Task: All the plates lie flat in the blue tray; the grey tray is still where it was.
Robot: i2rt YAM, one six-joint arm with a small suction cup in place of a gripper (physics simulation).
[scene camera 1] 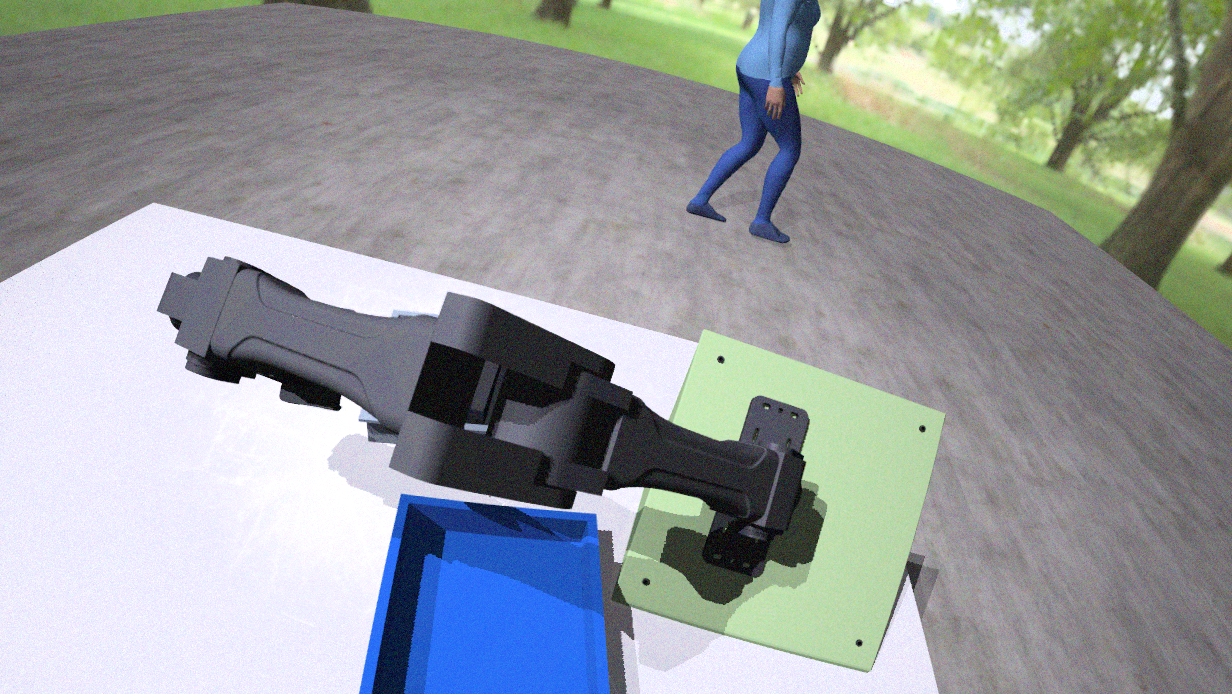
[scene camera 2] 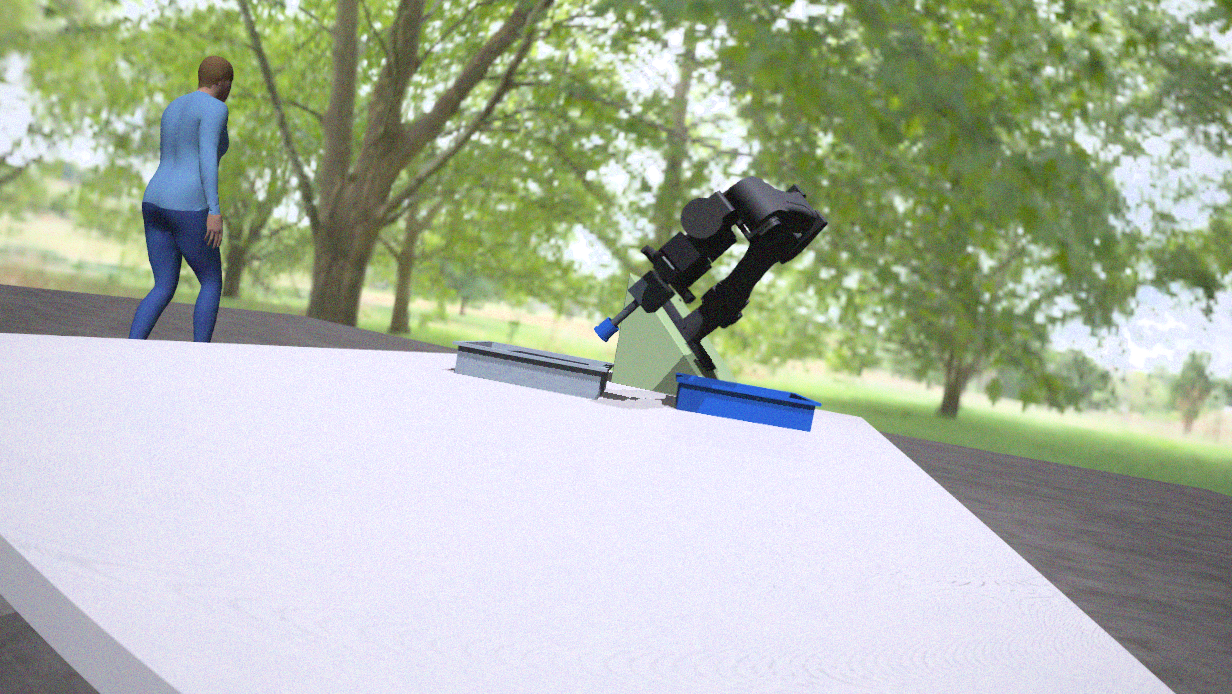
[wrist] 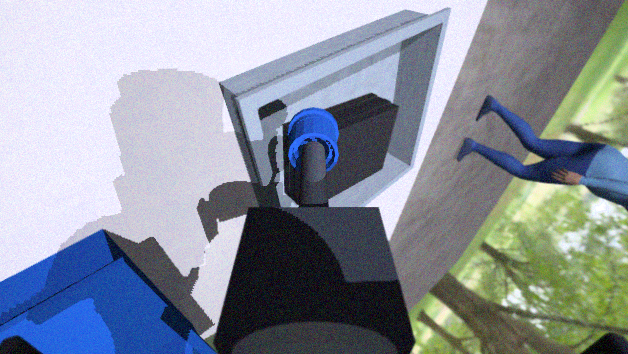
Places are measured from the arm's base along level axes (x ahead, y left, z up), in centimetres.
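Pixels of known places: end effector, tool point: (scene camera 2: 600, 334) (wrist: 313, 131); arm's base, origin of the base link: (scene camera 1: 755, 485) (scene camera 2: 685, 334).
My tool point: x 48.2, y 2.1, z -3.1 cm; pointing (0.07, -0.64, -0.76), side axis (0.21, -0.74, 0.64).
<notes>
For each thing: its top centre in the pictures, then the offset to it from my tool point. Level surfaces: height alone.
- grey tray, middle of its top: (wrist: 363, 148) (scene camera 2: 540, 353) dx -5.9, dy -13.4, dz -4.9 cm
- blue tray, middle of its top: (scene camera 1: 492, 602) (scene camera 2: 743, 386) dx -25.2, dy +17.9, dz -4.9 cm
- white table, its level: dz -9.9 cm
The grey tray (scene camera 2: 530, 372) (wrist: 415, 90) stands on the table; the arm hides most of it in scene camera 1. A stack of flat dark plates (wrist: 360, 145) lies in it in the wrist view, their edges close together; how many is unclear. My gripper, a blue suction cup (scene camera 2: 606, 329) (wrist: 313, 125), is open with nothing on it. In scene camera 2 it hangs above and beside the grey tray's right end; in the wrist view it overlaps the stack's near edge. The blue tray (scene camera 1: 517, 620) (scene camera 2: 745, 409) (wrist: 75, 260) shows no plate in its visible part; its near end is cut off in scene camera 1.
A tilted light green board (scene camera 1: 862, 517) (scene camera 2: 646, 353) carries the arm's base beside the blue tray. Both trays stand on a white table (scene camera 1: 215, 534) (scene camera 2: 517, 517). A person in blue (scene camera 1: 767, 112) (scene camera 2: 185, 172) (wrist: 540, 155) stands on the ground beyond the table.
</notes>
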